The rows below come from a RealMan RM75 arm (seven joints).
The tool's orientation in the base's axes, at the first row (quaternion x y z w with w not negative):
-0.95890, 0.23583, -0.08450, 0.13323
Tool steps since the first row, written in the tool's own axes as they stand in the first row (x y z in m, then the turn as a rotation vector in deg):
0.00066, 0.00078, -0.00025, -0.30, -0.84, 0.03
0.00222, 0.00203, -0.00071, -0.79, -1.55, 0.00
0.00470, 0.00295, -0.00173, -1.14, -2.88, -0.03
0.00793, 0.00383, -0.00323, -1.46, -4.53, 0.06
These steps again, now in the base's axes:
0.00019, -0.00103, 0.00007, 0.11, 0.87, 0.19
0.00091, -0.00294, 0.00030, -0.02, 1.70, 0.38
0.00245, -0.00512, 0.00124, 0.23, 2.99, 0.77
0.00456, -0.00773, 0.00272, 0.68, 4.57, 1.14

